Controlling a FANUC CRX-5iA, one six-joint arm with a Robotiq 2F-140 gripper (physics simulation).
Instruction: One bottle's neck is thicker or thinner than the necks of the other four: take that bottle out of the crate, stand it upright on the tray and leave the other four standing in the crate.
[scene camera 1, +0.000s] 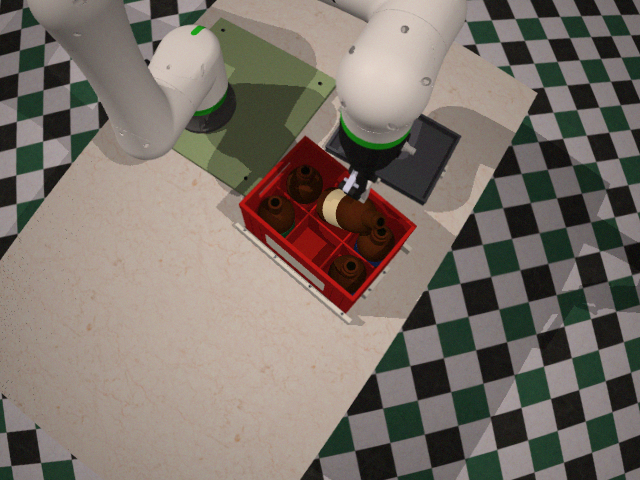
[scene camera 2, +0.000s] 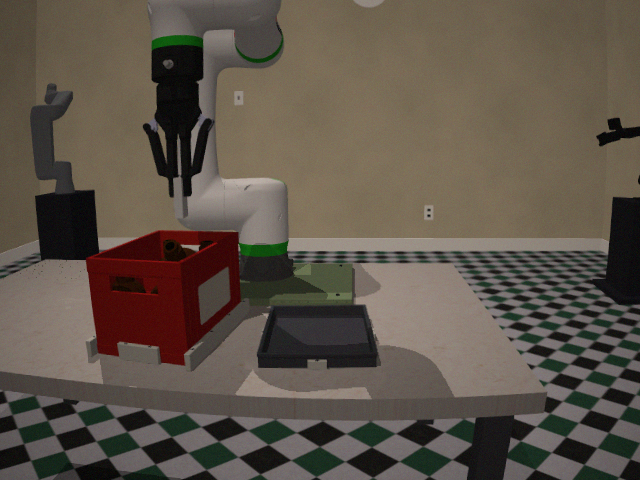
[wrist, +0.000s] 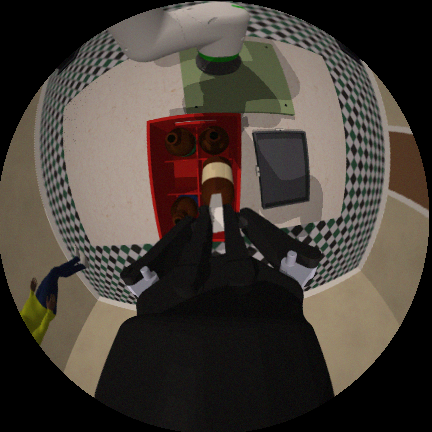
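Note:
The red crate holds several brown bottles. One bottle with a cream label leans far over across its compartments on the tray side, its neck towards the crate's end and close above an upright bottle. Other upright bottles stand in compartments. Which neck differs I cannot tell. My gripper is shut and empty, above the crate over the leaning bottle. The dark tray is empty.
The tray lies beside the crate on the table. Pale stops line the crate's foot. The green base plate with the arm's base lies behind both.

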